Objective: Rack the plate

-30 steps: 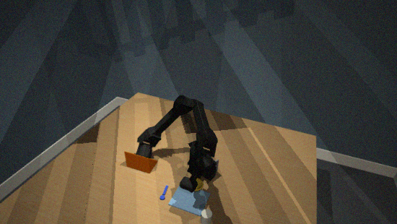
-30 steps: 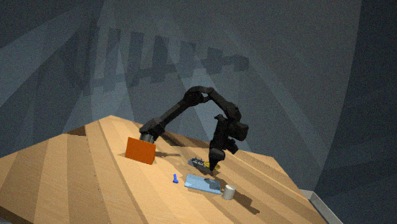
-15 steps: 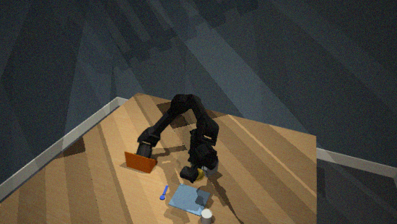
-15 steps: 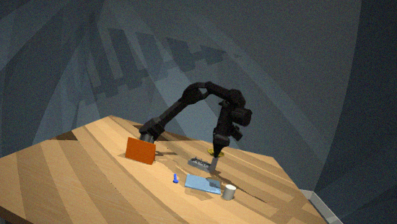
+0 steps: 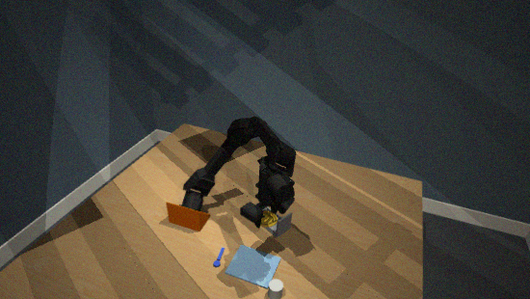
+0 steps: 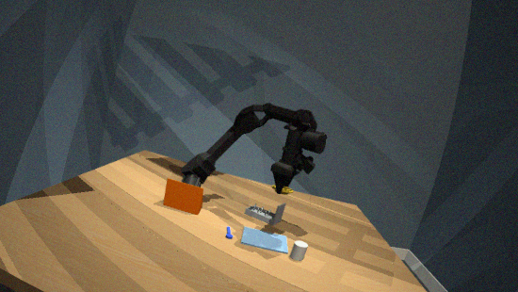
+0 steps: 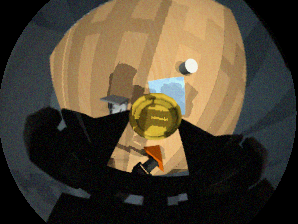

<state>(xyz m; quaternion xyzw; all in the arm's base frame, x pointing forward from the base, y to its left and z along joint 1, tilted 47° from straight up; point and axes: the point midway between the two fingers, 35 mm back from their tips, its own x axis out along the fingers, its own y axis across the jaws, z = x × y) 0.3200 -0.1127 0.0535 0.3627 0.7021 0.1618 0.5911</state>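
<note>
Now: the grey dish rack 30 mm behind my gripper tip, 150 mm to the left of it and 140 mm below it. From my gripper tip the other things lie so: yellow plate: 10 mm above; small blue utensil: 130 mm behind, 80 mm to the right, 160 mm below; light blue mat: 10 mm behind, 60 mm to the right, 160 mm below.
</note>
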